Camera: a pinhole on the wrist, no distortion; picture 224 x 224 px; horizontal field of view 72.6 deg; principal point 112.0 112.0 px. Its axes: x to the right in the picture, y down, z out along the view. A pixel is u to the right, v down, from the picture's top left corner.
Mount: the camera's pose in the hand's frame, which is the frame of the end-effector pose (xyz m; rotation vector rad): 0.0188 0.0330 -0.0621 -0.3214 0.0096 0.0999
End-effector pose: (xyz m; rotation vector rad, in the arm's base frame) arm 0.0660 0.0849 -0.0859 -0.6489 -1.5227 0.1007
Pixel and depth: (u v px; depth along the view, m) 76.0 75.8 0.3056
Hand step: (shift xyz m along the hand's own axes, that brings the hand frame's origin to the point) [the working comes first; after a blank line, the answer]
In the camera's frame: -0.0722 -0.0726 0.3056

-0.0478 0.0541 0.2525
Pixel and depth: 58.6 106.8 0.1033
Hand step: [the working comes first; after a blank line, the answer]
In the camera's frame: -0.0362 -0.0035 0.1033

-0.0175 0.0588 0.0379
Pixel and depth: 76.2 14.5 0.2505
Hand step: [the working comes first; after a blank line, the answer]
In the camera's frame: -0.0588 -0.1602 0.2505

-0.0254 -0.0448 0.2275
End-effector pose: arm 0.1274 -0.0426 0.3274 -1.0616 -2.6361 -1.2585
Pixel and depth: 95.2 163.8 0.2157
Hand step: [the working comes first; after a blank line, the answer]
In the camera's frame: -0.0238 0.0733 0.2157

-0.0135 0.1680 0.1201
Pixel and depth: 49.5 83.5 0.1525
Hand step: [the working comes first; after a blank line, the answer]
In the camera's frame: -0.0625 -0.0285 0.1525

-0.0416 0.0482 0.0931
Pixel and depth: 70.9 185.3 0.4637
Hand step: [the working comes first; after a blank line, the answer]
In the camera's frame: -0.1250 0.2229 0.4637

-0.1308 0.3778 0.3108
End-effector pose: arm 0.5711 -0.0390 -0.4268 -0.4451 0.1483 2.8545
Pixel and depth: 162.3 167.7 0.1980
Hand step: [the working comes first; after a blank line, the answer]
In the camera's frame: 0.0653 0.0723 0.1980

0.0753 0.1701 0.1013
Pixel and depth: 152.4 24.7 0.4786
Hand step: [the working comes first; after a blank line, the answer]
In the camera's frame: 0.1268 -0.2740 0.4786

0.1692 -0.0623 0.4751
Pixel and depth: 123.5 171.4 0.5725
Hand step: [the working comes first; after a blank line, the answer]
In the camera's frame: 0.0432 0.2230 0.5725

0.0358 0.4285 0.4098
